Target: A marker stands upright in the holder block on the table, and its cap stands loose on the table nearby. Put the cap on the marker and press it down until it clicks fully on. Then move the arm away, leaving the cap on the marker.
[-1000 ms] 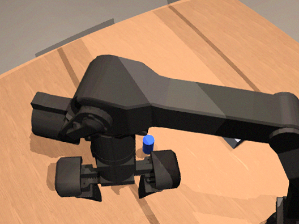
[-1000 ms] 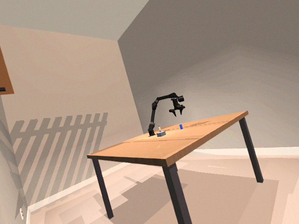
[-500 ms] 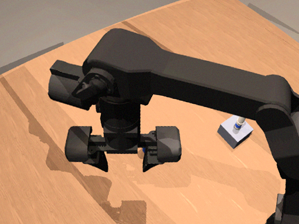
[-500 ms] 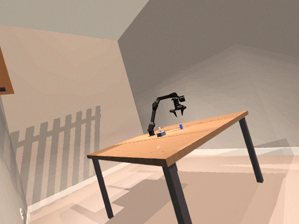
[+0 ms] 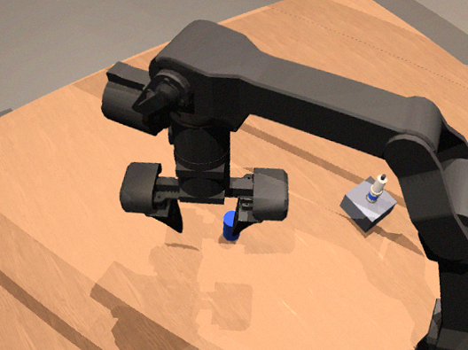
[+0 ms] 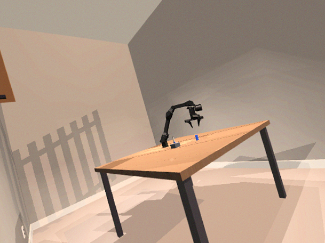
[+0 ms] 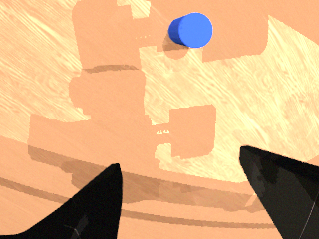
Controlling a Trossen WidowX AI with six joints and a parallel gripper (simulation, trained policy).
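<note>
My gripper tip is 3 cm short of the blue cap, 6 cm to the left of it and 10 cm above it. The rest, counted from my gripper tip: grey holder block 7 cm behind, 28 cm to the right, 10 cm below.
</note>
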